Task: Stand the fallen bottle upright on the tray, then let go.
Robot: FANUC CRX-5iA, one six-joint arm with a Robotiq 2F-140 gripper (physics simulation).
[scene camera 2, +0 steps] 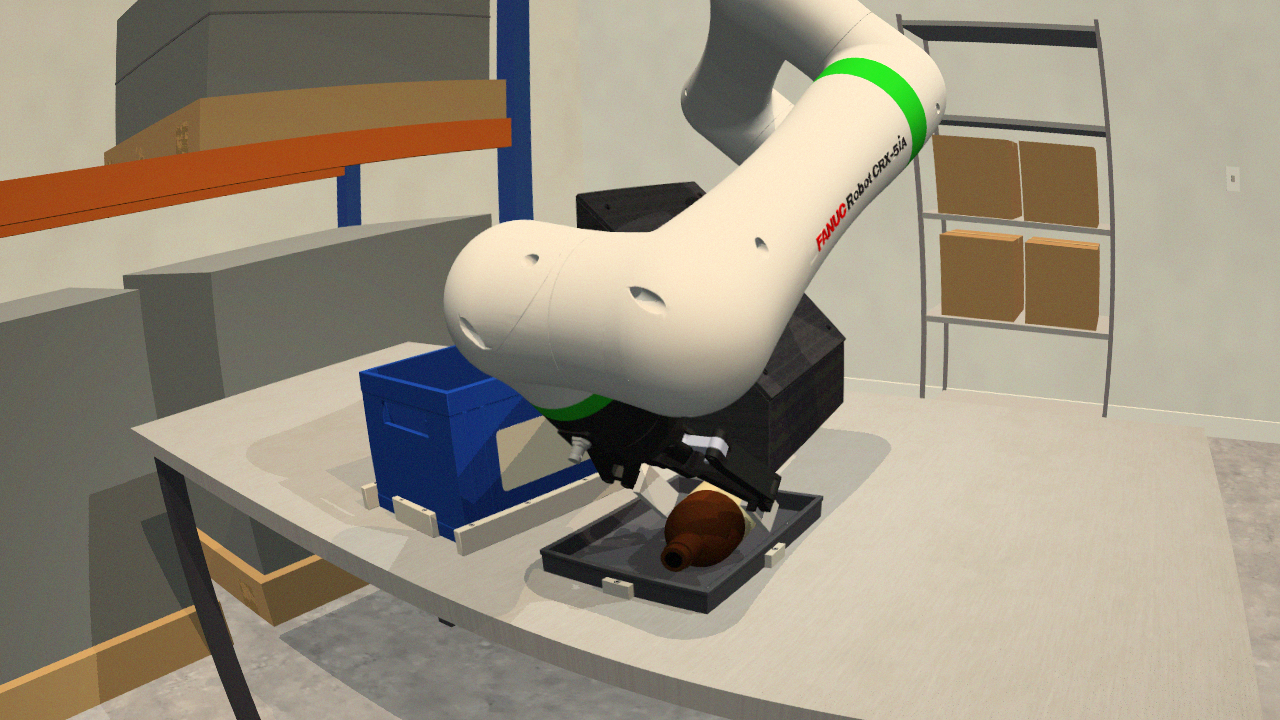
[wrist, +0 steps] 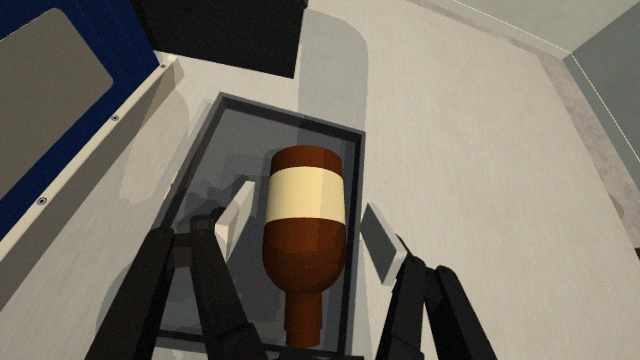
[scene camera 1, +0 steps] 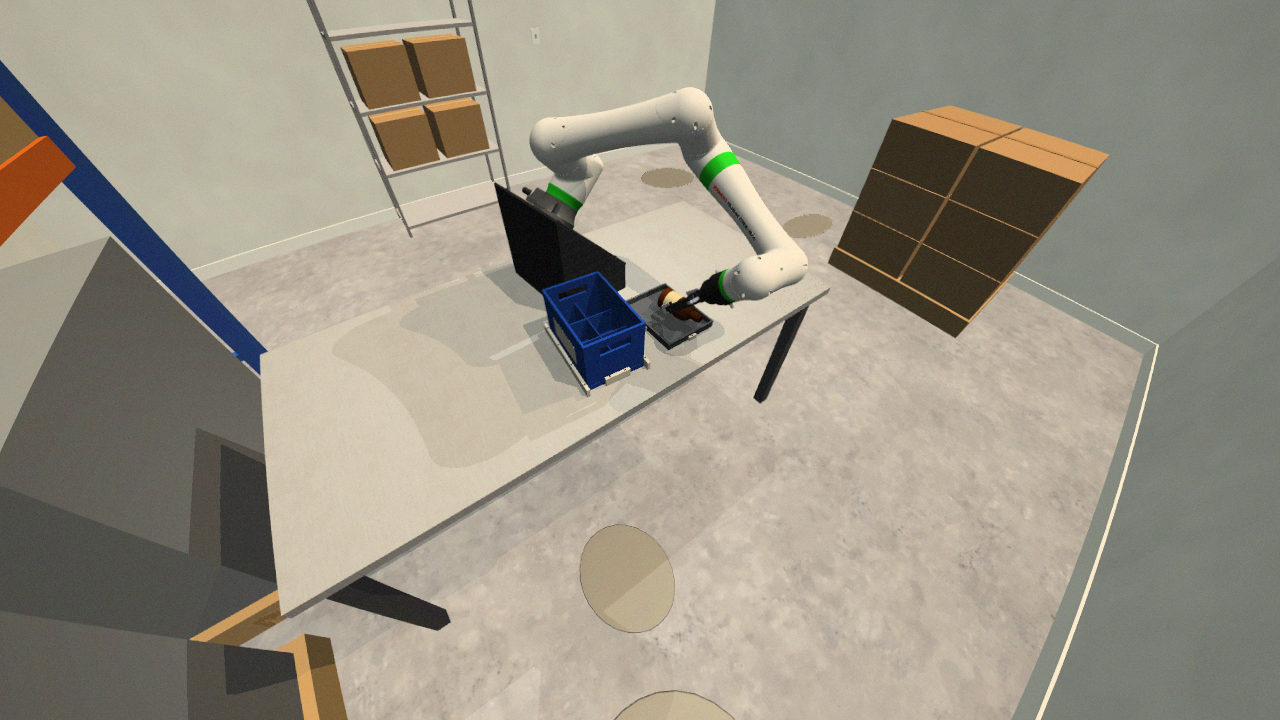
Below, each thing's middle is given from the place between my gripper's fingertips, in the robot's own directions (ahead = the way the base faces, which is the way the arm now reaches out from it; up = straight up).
Scene:
I see the brown bottle (scene camera 2: 704,529) 30 mm ahead of my hand and 10 mm below it. Round my hand: pale guide strip (scene camera 2: 495,528) 40 mm behind, 210 mm to the right, 30 mm below.

